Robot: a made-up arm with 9 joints.
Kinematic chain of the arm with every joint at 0, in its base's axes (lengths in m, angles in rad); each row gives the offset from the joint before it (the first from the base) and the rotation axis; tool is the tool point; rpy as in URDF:
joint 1: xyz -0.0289 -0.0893 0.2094 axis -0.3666 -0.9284 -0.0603
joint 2: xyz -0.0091 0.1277 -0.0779 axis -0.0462 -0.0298 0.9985
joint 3: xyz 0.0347 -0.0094 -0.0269 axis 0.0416 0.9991 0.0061
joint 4: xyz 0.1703 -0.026 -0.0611 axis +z
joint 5: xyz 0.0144 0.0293 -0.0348 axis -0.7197 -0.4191 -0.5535
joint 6: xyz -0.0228 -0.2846 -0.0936 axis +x
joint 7: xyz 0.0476 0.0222 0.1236 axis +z
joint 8: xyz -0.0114 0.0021 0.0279 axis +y
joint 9: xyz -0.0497 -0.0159 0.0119 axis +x
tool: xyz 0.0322 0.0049 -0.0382 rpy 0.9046 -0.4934 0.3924
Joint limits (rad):
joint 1: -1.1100..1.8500
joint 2: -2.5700..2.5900
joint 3: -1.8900..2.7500
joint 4: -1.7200..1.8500
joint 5: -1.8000..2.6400
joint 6: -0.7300..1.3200
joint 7: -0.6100..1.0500
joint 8: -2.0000..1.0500
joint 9: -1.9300..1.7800
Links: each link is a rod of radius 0.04 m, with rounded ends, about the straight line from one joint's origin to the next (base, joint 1, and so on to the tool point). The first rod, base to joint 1, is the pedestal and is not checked.
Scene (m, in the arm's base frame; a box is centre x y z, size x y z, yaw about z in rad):
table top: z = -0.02
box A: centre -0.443 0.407 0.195 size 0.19 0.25 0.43 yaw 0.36
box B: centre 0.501 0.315 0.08 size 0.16 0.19 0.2 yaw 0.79
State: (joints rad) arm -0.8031 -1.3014 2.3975 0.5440 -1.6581 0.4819 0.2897 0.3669 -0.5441
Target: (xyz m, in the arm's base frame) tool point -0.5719 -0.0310 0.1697
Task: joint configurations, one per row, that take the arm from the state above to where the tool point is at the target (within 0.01 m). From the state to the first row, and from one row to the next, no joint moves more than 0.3 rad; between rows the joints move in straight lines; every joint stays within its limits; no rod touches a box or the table.
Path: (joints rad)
1: -0.8426 -1.0074 2.3329 0.3548 -1.4821 0.3956 0.4370 0.2544 -0.6118
2: -0.8821 -0.7133 2.2684 0.1656 -1.3062 0.3092 0.5843 0.1418 -0.6796
3: -0.9216 -0.4193 2.2038 -0.0236 -1.1302 0.2229 0.7316 0.0293 -0.7473
4: -0.9611 -0.1252 2.1393 -0.2127 -0.9543 0.1365 0.8789 -0.0832 -0.8150
5: -0.7887 -0.1614 2.1138 -0.0775 -0.9591 0.2591 0.6667 0.0901 -0.7304
6: -0.6163 -0.1976 2.0883 0.0577 -0.9639 0.3816 0.4544 0.2635 -0.6457
7: -0.4439 -0.2337 2.0628 0.1929 -0.9687 0.5041 0.2421 0.4369 -0.5610

